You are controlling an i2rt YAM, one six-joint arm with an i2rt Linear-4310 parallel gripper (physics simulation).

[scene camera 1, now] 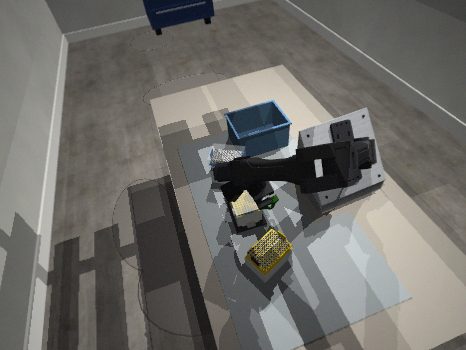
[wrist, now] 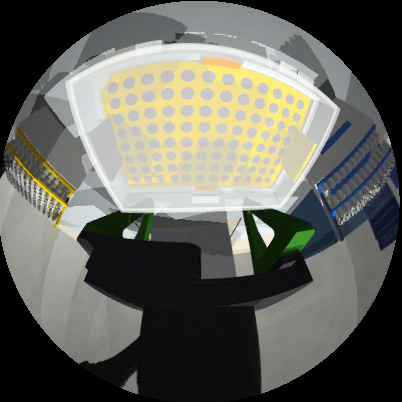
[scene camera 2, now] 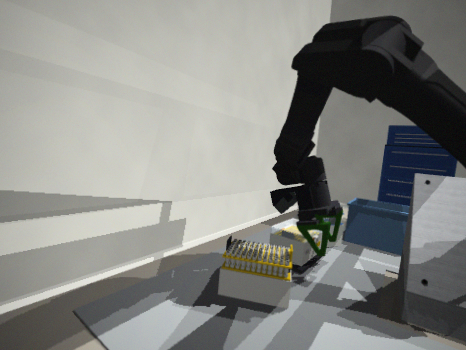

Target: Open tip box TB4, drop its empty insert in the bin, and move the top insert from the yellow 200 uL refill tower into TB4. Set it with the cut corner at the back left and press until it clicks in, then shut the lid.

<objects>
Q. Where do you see a translucent lid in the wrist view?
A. At 178, 127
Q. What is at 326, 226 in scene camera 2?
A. The gripper.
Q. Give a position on a 200 uL tower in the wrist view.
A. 46, 138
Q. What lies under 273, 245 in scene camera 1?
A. A 200 uL tower.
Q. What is the gripper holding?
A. A translucent lid.
</objects>
